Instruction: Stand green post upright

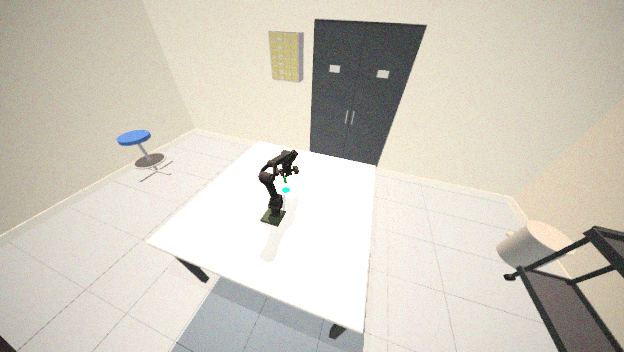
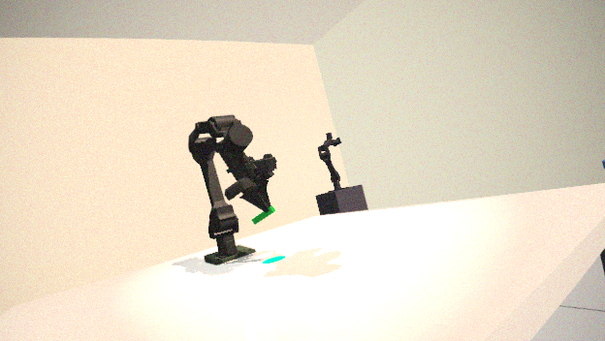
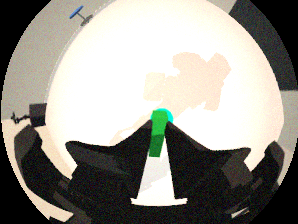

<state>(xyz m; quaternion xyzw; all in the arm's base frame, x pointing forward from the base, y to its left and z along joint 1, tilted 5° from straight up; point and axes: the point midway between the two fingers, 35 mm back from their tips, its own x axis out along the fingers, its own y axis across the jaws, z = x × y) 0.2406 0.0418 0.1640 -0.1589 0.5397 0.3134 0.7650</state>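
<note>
Now: gripper tip 10 mm past the cyan circle, 10 mm to the left of it and 120 mm above it. Also, from my gripper tip: green post 20 mm behind, 10 mm to the right, 10 mm below.
</note>
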